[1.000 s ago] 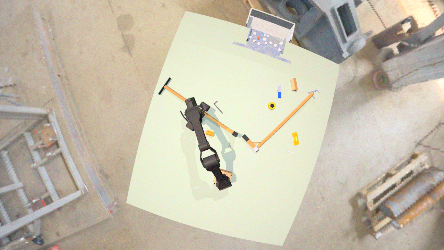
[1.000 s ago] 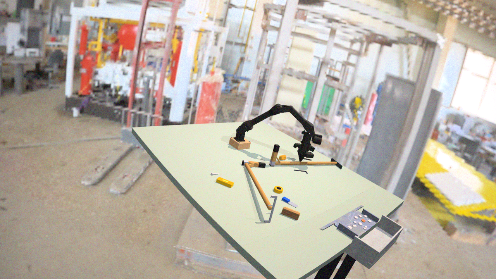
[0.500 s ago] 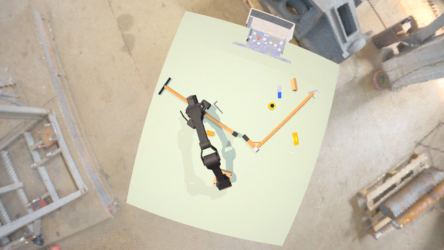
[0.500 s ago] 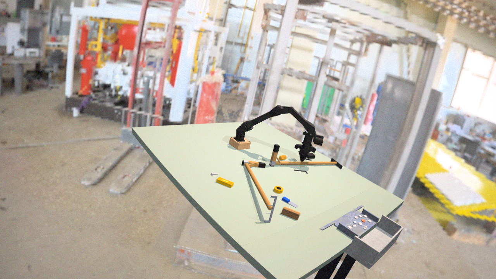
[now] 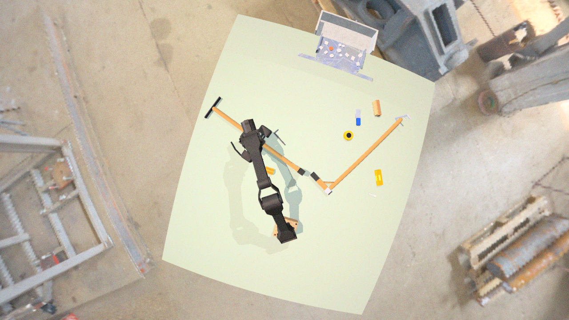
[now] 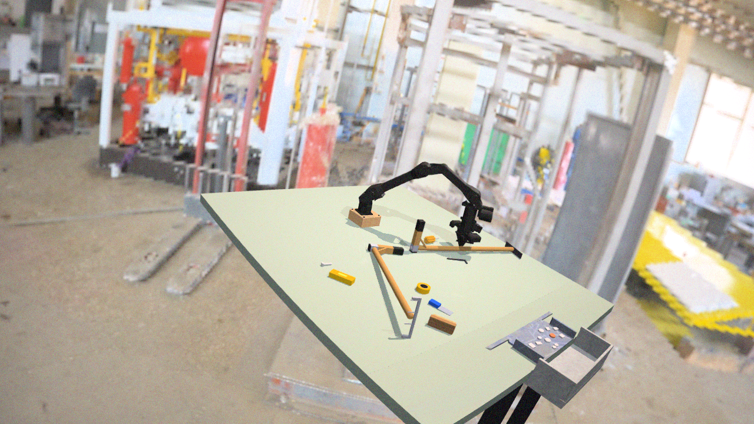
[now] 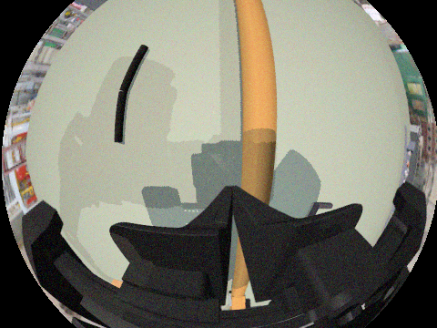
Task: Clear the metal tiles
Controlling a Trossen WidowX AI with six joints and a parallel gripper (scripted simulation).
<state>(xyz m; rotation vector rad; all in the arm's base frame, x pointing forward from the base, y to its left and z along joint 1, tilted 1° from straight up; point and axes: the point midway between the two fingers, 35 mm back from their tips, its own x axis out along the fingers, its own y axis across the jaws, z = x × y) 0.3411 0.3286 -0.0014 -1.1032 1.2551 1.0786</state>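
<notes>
My gripper tip is 50 mm below the long scraper, 20 mm to the right of it and 20 mm short of it. The rest, counted from my gripper tip: black bent piece 100 mm to the left, 70 mm behind, 10 mm below; yellow tape roll 420 mm to the right, 260 mm ahead; yellow-handled screwdriver 100 mm to the right, 100 mm behind.
</notes>
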